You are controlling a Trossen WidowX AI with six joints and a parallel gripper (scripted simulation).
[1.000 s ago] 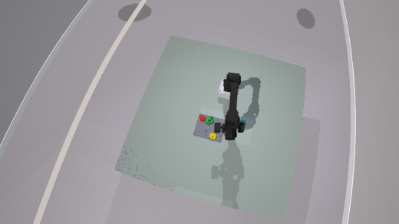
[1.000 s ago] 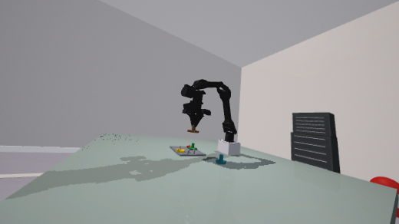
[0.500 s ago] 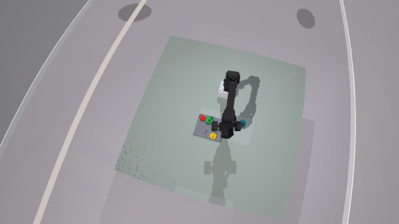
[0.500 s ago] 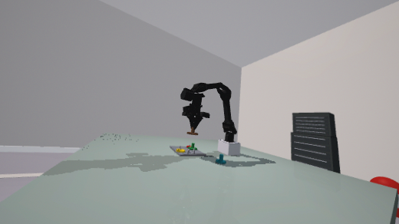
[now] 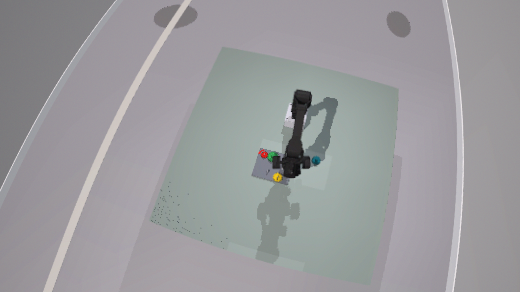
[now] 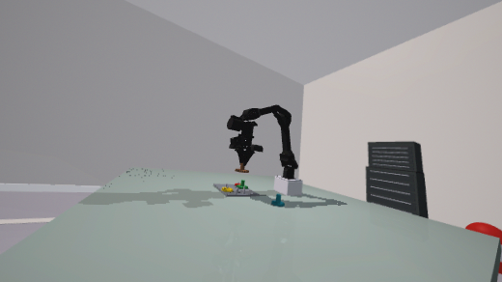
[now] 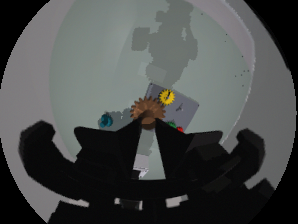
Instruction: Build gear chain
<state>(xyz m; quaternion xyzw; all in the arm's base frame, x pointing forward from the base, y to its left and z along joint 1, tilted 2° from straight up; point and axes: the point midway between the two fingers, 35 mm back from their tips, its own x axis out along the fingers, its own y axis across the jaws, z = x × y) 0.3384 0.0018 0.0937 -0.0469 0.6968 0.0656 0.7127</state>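
My gripper tip is 140 mm to the right of the teal gear, 120 mm above it and 110 mm past it. Round my gripper tip: brown gear (10 mm below); yellow gear (120 mm below, 60 mm to the right, 30 mm ahead); green gear (110 mm to the right, 110 mm below, 90 mm behind).
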